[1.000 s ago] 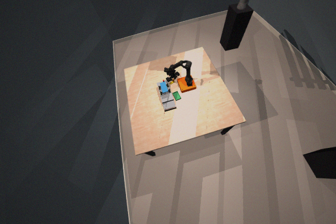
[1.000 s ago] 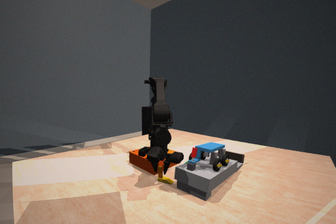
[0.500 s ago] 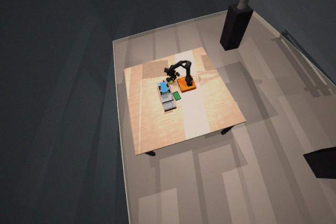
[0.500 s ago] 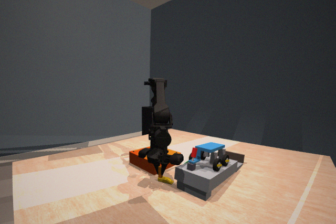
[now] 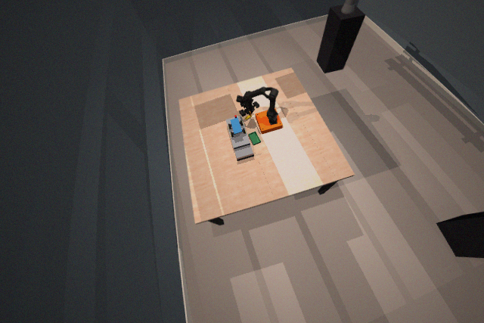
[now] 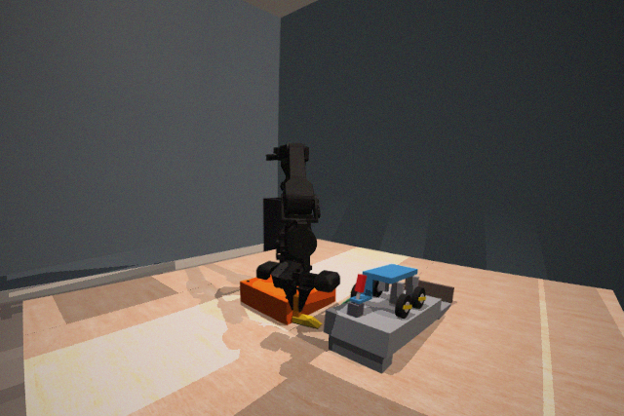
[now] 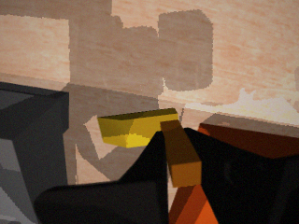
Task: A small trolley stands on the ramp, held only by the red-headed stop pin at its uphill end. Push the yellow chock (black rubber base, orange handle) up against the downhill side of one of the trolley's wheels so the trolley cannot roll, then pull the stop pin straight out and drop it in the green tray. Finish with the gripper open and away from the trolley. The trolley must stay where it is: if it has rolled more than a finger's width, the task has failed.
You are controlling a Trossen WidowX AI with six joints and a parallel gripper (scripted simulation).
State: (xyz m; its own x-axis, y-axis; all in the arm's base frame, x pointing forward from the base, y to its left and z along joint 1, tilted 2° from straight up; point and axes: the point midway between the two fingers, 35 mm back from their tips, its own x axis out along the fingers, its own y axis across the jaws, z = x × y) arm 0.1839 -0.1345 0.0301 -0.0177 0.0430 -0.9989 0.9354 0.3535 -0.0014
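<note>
Now: gripper tip 140 mm short of the red-headed stop pin, 50 mm to the right of it and 70 mm below it. From my gripper tip the other things lie so: yellow chock (20 mm ahead, 10 mm to the left, 10 mm below); blue-topped trolley (150 mm ahead, 150 mm to the left, 50 mm above); grey ramp (150 mm ahead, 150 mm to the left, 10 mm below).
</note>
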